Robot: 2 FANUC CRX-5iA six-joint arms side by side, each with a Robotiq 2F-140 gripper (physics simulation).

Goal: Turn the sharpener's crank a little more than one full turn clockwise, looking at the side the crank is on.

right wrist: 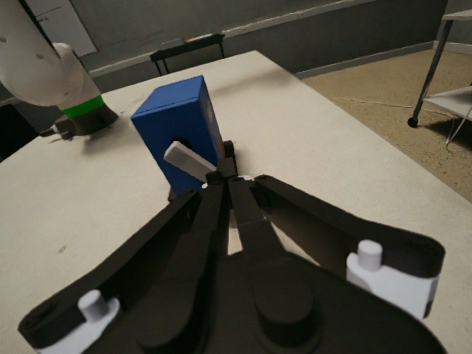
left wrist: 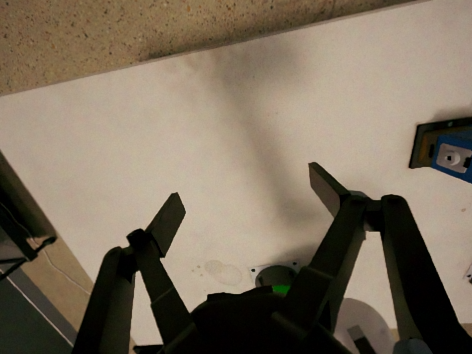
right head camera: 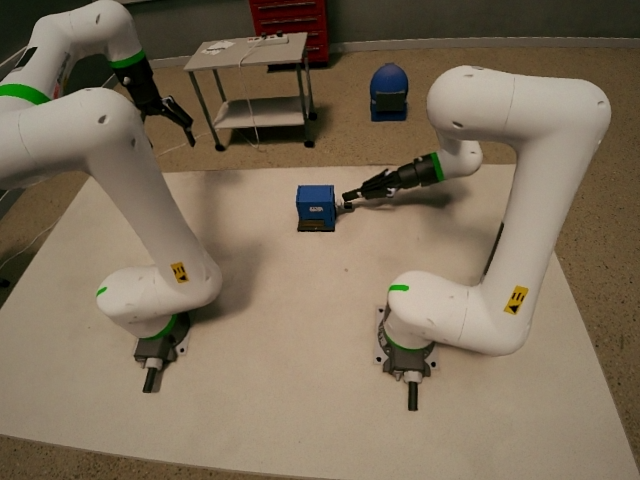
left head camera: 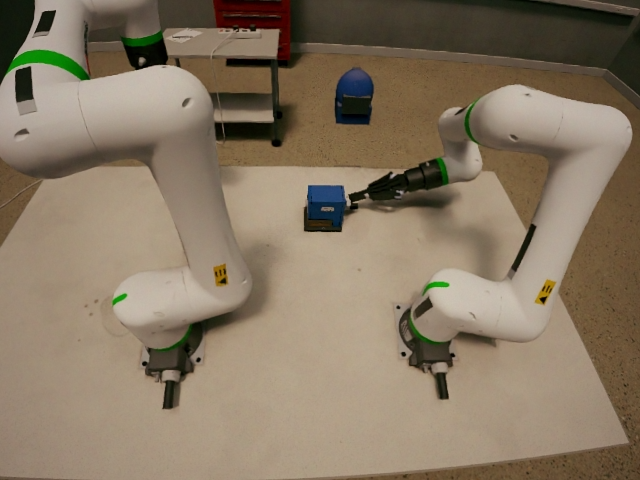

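Pixels of known places: left gripper, between the fingertips: (left wrist: 243,189) (right head camera: 171,146); right gripper, between the fingertips: (right wrist: 227,170) (right head camera: 343,198) (left head camera: 349,198); left arm's base, origin of its link: (right wrist: 98,125) (left wrist: 277,280) (right head camera: 165,328) (left head camera: 174,336); right arm's base, origin of its link: (right head camera: 406,336) (left head camera: 424,330).
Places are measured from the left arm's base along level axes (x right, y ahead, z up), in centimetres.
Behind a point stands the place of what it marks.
The blue sharpener (left head camera: 325,198) @[z 12.8, x 44.1, y 35.3 cm] (right head camera: 315,198) @[z 12.8, x 45.0, y 35.2 cm] (left wrist: 452,156) @[z 8.8, x 38.3, y 38.7 cm] (right wrist: 170,100) @[z 12.8, x 48.3, y 37.7 cm] stands on its dark base, crank side to the right in the head views. The crank's pale arm (right wrist: 189,161) slants down to the right in the right wrist view; its black knob (left head camera: 353,206) @[z 4.5, x 54.8, y 39.0 cm] (right head camera: 348,205) @[z 4.5, x 55.2, y 39.1 cm] is partly hidden there by the fingertips. My right gripper (left head camera: 351,197) @[z 5.7, x 53.6, y 41.6 cm] (right head camera: 345,196) @[z 5.7, x 53.6, y 41.6 cm] (right wrist: 227,170) @[z 5.7, x 53.6, y 41.6 cm] is shut and empty, its tips close above the knob in the head views; contact is unclear. My left gripper (right head camera: 171,140) @[z 26.1, x 0.0, y 50.0 cm] (left wrist: 243,189) @[z 26.1, x 0.0, y 50.0 cm] is open and empty, high up, far to the sharpener's left.
The sharpener stands on the pale table (left head camera: 310,361) @[z 0.0, x 35.2, y -9.7 cm] (right head camera: 289,387) @[z 0.0, x 37.3, y -16.8 cm]. A grey cart (left head camera: 222,46) (right head camera: 248,54) with a power strip stands behind the table. A blue welding helmet (left head camera: 354,93) (right head camera: 388,90) and a red drawer cabinet (left head camera: 253,21) (right head camera: 292,23) are farther back.
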